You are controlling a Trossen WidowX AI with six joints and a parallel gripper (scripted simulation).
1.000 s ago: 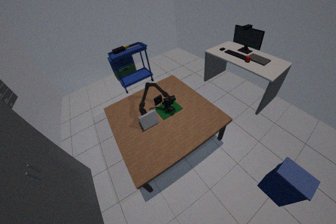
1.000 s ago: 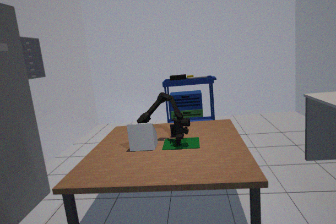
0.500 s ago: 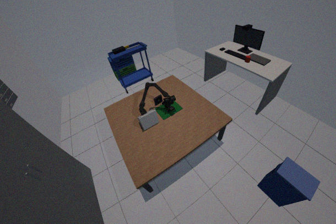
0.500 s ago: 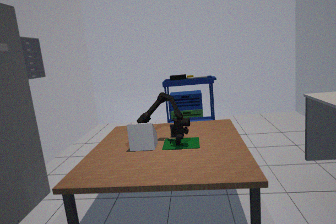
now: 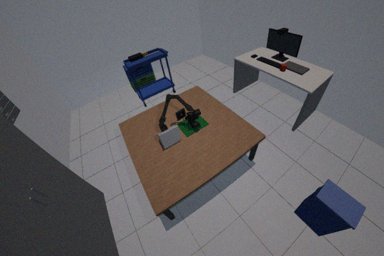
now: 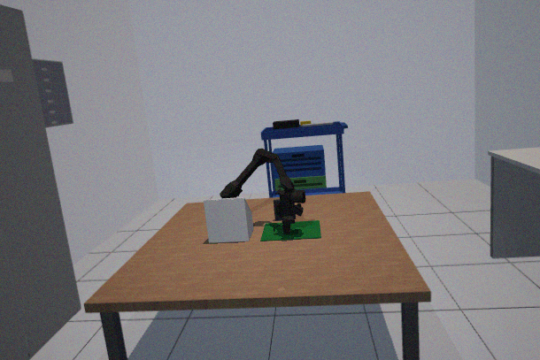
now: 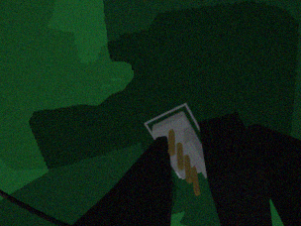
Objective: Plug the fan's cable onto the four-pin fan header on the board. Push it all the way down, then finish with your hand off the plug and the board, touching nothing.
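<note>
My gripper tip is 10 mm past the fan plug, 10 mm to the left of it and 10 mm below it. From my gripper tip the other things lie so: green board: 20 mm ahead, 30 mm to the left, 30 mm below; then black fan: 10 mm behind, 210 mm to the left, 40 mm above; then four-pin fan header: 10 mm behind, 10 mm to the left, 20 mm below.
</note>
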